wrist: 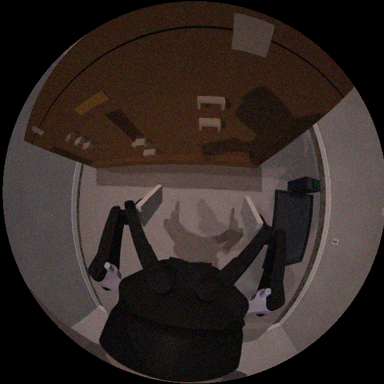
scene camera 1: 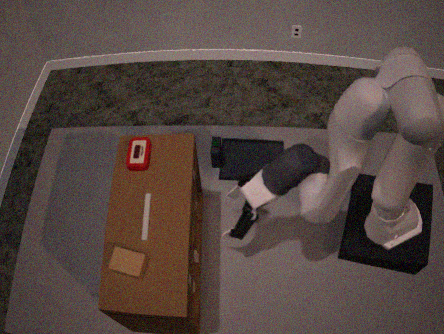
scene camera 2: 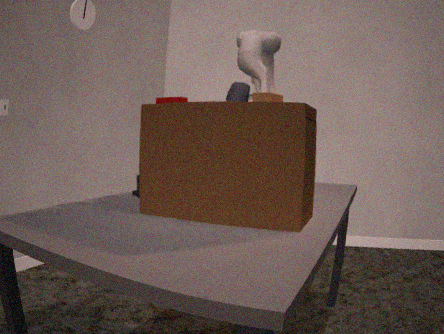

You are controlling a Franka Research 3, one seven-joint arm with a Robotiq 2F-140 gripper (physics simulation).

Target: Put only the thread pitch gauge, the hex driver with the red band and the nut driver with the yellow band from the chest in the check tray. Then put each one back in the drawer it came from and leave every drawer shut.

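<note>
The brown chest (scene camera 1: 170, 225) (scene camera 2: 225, 165) (wrist: 165, 75) stands on the table, with pale handles on its front in the wrist view. No drawer visibly stands out, but the seams are too dark to tell exactly. The black check tray (scene camera 1: 255, 155) (wrist: 295, 220) lies in front of the chest's far end; no tool shows in its visible part. My gripper (scene camera 1: 230, 213) (wrist: 202, 199) is wide open and empty, in front of the chest's handle side and apart from it. In scene camera 2 it is hidden behind the chest. The thread pitch gauge, hex driver and nut driver do not show.
A red device (scene camera 1: 138, 154) (scene camera 2: 171, 100), a white strip (scene camera 1: 146, 216) and a tan block (scene camera 1: 127, 261) (scene camera 2: 267, 97) are on top of the chest. A small black box (scene camera 1: 216, 152) (wrist: 304, 185) with a green mark stands beside the tray, on the chest side.
</note>
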